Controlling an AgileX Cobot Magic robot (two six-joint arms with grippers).
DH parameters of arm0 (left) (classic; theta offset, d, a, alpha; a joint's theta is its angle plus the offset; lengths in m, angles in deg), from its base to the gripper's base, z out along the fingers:
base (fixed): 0 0 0 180
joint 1: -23.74 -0.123 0 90
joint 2: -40.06 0 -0.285 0
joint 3: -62.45 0 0.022 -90
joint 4: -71.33 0.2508 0 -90
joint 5: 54.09 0 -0.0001 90
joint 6: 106.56 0.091 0 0
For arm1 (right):
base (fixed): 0 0 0 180
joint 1: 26.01 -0.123 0 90
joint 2: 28.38 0 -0.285 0
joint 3: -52.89 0 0.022 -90
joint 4: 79.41 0.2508 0 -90
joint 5: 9.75 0 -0.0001 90
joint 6: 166.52 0.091 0 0
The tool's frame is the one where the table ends.
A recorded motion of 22 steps. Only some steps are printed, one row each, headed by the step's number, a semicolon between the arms.
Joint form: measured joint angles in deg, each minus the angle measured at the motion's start. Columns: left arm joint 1, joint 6, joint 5, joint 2, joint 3, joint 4; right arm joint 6, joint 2, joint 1, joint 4, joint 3, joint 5.
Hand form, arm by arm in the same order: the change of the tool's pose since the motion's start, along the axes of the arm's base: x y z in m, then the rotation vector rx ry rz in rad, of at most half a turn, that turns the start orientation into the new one. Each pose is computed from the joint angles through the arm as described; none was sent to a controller.
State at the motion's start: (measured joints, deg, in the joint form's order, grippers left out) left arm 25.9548 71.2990 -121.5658 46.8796 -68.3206 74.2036; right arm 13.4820 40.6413 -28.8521 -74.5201 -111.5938 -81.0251
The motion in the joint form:
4: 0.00 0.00 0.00 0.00 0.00 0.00; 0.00 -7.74 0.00 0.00 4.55 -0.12
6: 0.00 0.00 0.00 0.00 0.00 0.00; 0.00 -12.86 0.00 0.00 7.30 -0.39
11: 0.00 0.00 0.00 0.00 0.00 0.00; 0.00 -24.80 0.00 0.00 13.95 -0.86
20: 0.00 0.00 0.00 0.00 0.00 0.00; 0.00 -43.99 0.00 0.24 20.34 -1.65
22: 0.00 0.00 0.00 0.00 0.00 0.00; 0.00 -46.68 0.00 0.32 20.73 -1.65
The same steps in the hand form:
4: 0.0000 0.0000 0.0000 0.0000 0.0000 0.0000; -0.0334 -0.0017 -0.0004 0.0026 -0.0535 0.0002
6: 0.0000 0.0000 0.0000 0.0000 0.0000 0.0000; -0.0549 -0.0027 -0.0019 0.0044 -0.0902 0.0006
11: 0.0000 0.0000 0.0000 0.0000 0.0000 0.0000; -0.1013 -0.0050 -0.0139 0.0084 -0.1742 0.0013
20: 0.0000 0.0000 0.0000 0.0000 0.0000 0.0000; -0.1669 -0.0079 -0.0301 0.0223 -0.3834 0.0037
22: 0.0000 0.0000 0.0000 0.0000 0.0000 0.0000; -0.1756 -0.0082 -0.0314 0.0256 -0.4235 0.0042

